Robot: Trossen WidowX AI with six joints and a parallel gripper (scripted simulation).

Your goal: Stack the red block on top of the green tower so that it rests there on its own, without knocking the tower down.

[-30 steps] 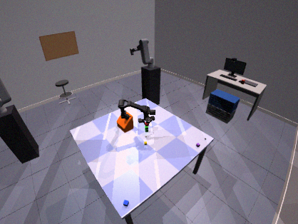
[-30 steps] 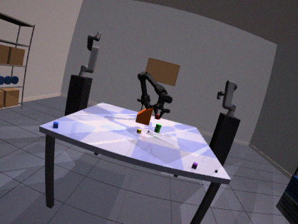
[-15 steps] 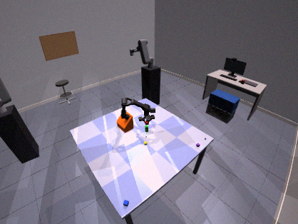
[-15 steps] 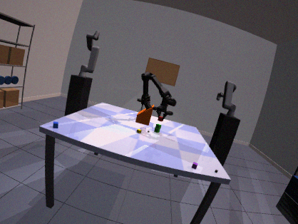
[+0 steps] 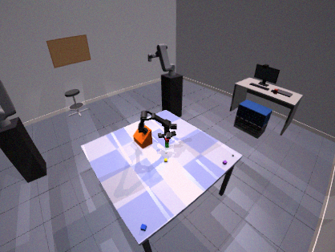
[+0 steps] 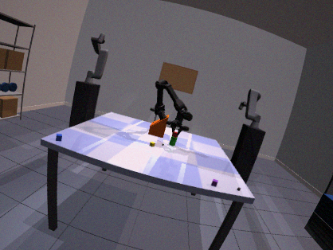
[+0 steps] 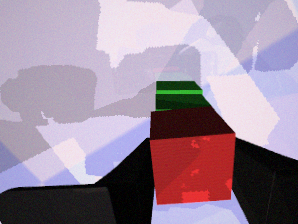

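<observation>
The red block lies 1 cm above my gripper tip. Also, from my gripper tip: yellow cube 17 cm ahead, 14 cm to the right, 7 cm below; purple cube 55 cm ahead, 31 cm to the left, 7 cm below; blue cube 62 cm ahead, 65 cm to the right, 7 cm below.
</observation>
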